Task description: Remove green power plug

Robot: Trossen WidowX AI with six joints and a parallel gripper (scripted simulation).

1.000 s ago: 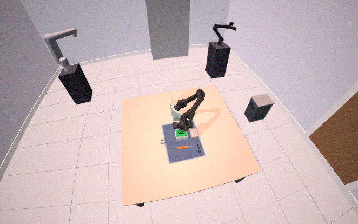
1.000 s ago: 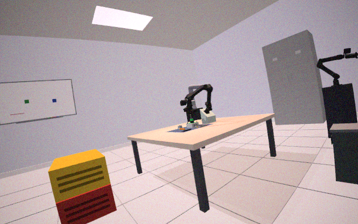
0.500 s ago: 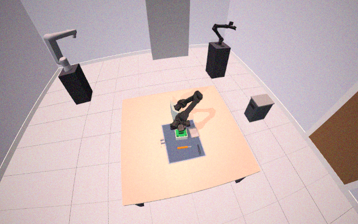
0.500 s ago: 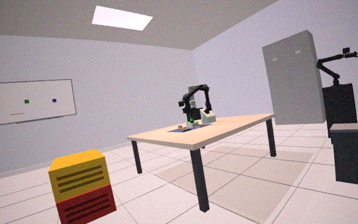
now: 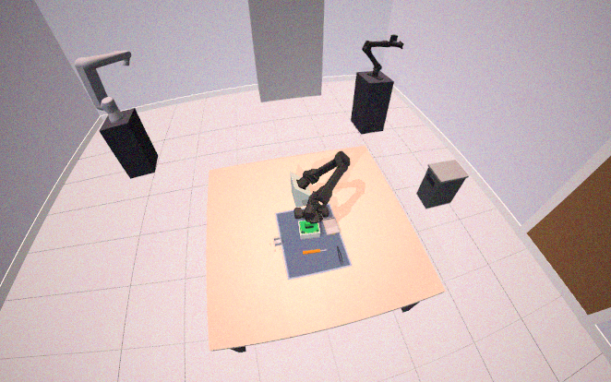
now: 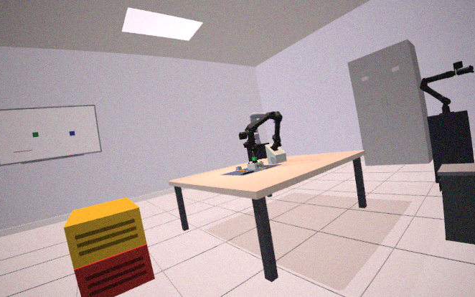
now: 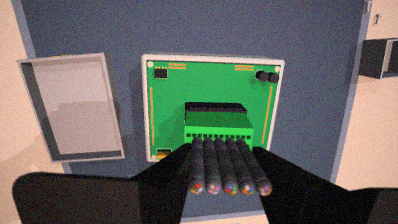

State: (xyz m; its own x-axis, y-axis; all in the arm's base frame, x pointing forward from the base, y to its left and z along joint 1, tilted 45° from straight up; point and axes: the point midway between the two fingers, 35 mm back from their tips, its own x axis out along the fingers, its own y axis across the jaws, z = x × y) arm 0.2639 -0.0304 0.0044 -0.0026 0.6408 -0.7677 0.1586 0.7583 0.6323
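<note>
Right now my gripper tip is 2 cm above the green power plug. From my gripper tip the other things lie so: blue mat: 12 cm below, 5 cm ahead, 1 cm to the right.
</note>
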